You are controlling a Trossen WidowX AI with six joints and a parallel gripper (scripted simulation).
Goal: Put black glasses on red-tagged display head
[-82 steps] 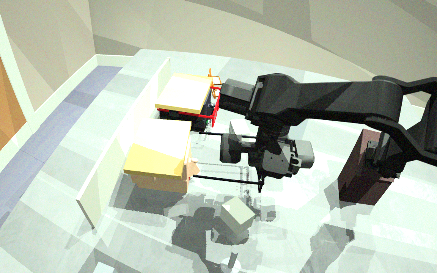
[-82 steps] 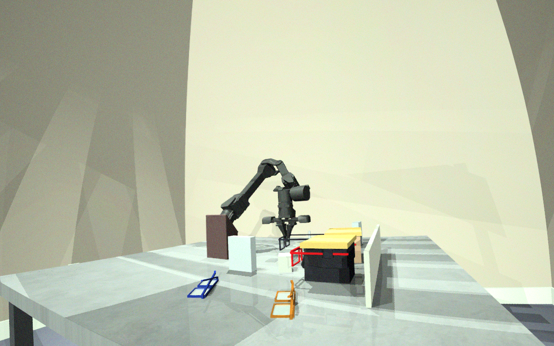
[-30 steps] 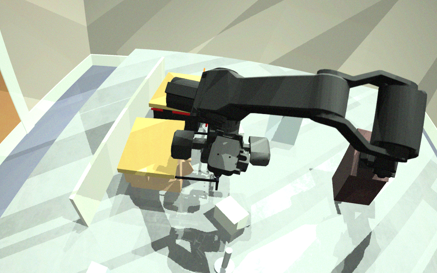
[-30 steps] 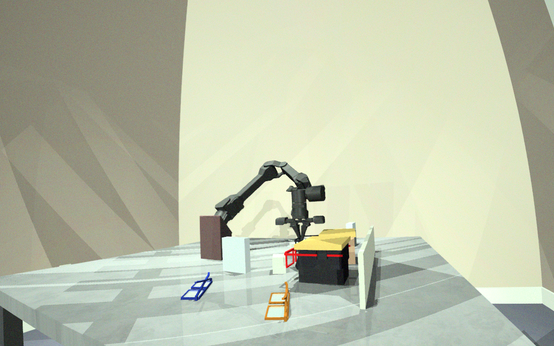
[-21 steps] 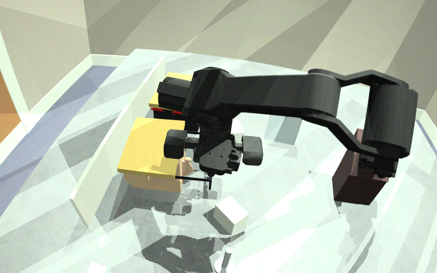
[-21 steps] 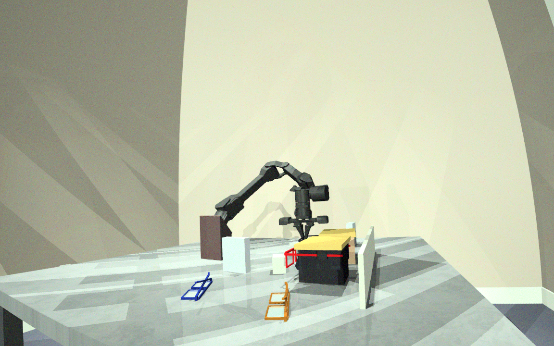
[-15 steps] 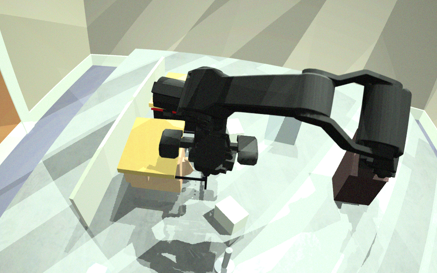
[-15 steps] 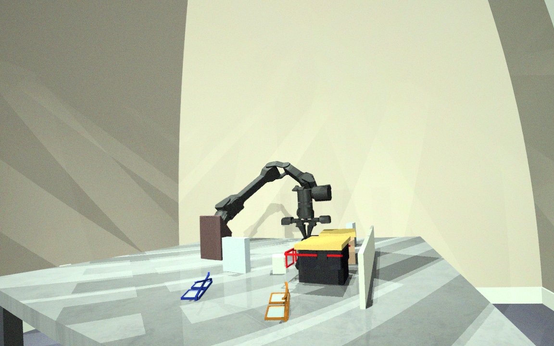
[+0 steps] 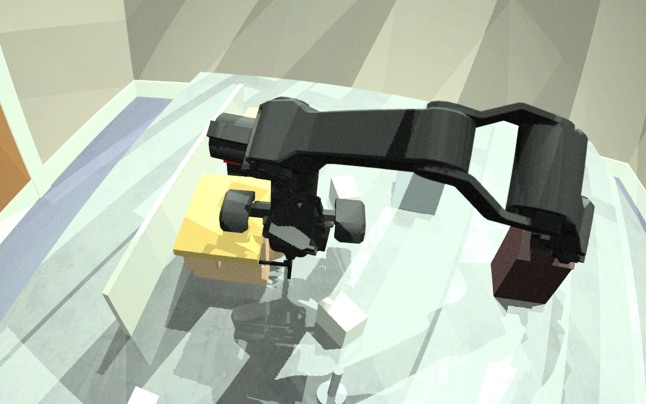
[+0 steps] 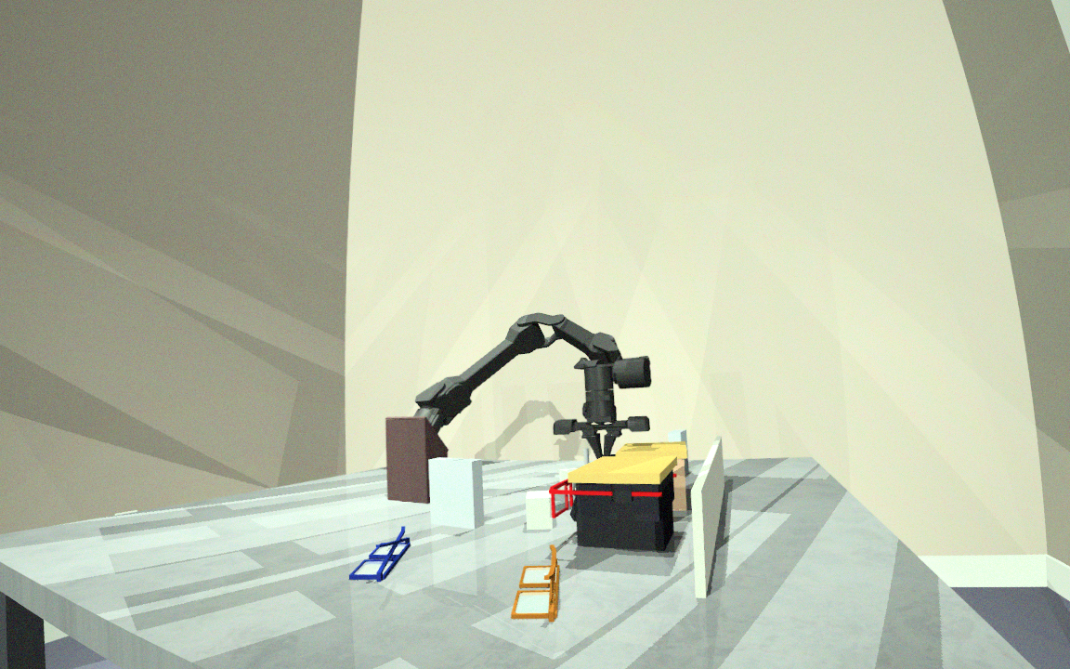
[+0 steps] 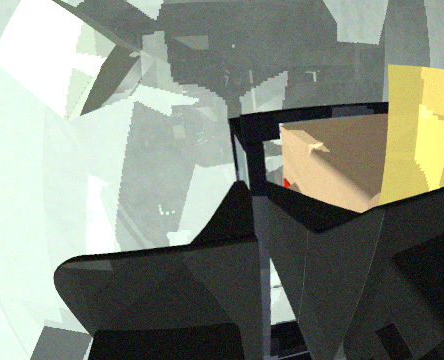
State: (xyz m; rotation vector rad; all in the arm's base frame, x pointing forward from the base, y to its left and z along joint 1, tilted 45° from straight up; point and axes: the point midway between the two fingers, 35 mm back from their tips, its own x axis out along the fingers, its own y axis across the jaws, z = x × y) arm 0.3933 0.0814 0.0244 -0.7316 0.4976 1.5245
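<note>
Now: gripper tip 80 mm short of the tan display head, 20 mm to the left of it and 10 mm above it. From my gripper tip the other things lie so: white wall panel: 220 mm ahead, 130 mm to the right, 10 mm below; black display head: 240 mm to the right, 90 mm ahead, 10 mm below; white peg: 180 mm to the left, 100 mm behind, 40 mm below.
</note>
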